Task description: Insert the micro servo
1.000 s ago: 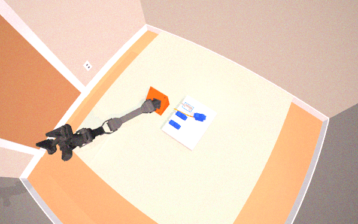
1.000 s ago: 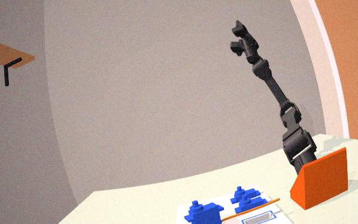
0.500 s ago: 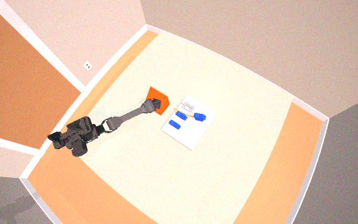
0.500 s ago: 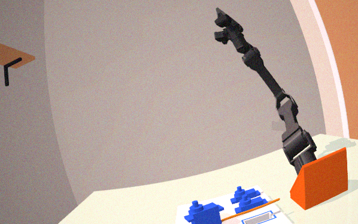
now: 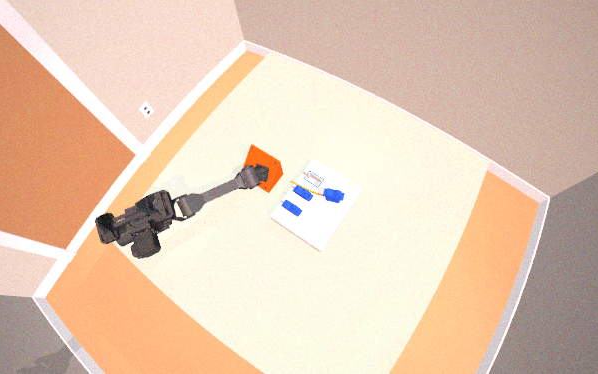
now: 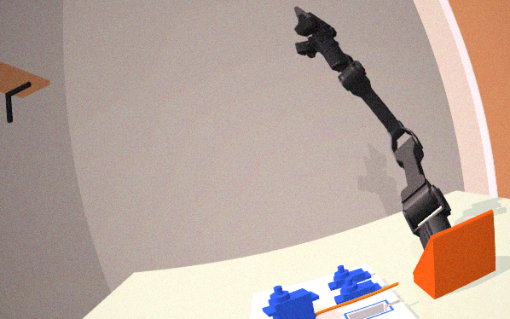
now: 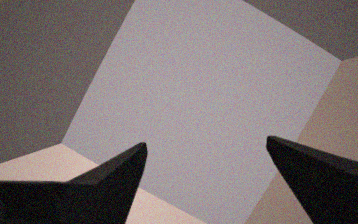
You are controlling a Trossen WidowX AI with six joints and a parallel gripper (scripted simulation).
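My gripper tip is now 280 mm short of the white deck, 380 mm to the right of it and 680 mm above it.
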